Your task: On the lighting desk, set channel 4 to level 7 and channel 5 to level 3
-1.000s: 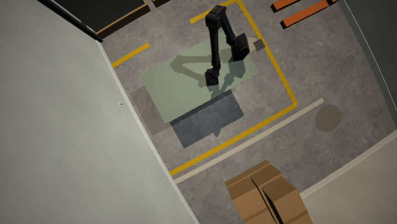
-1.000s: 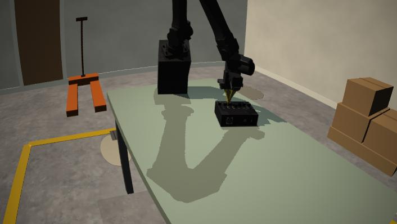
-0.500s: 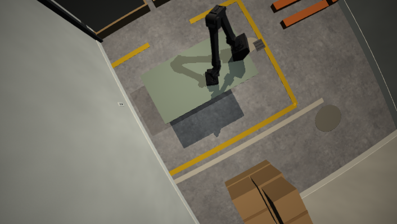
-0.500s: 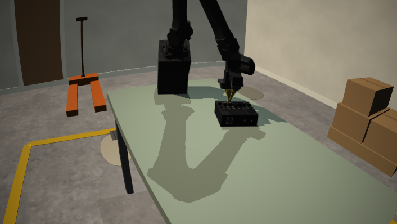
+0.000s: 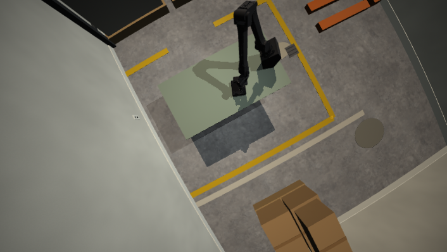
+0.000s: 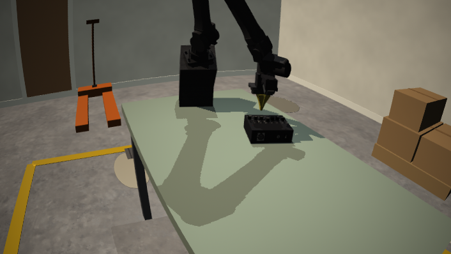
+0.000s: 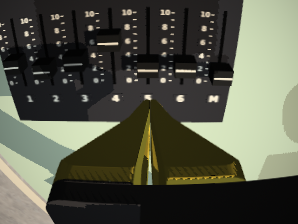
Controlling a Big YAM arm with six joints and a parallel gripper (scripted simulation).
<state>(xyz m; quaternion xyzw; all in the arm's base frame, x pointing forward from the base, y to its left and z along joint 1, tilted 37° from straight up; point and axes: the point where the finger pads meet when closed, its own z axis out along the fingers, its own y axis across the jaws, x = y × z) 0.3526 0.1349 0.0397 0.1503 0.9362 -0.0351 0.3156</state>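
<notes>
My hand is 1 cm short of the channel 5 fader cap and 3 cm above it. The rest, counted from my hand: channel 4 fader cap 4 cm ahead, 1 cm to the left, 3 cm below; master fader cap 1 cm behind, 4 cm to the right, 3 cm below; channel 6 fader cap 2 cm to the right, 3 cm below.
</notes>
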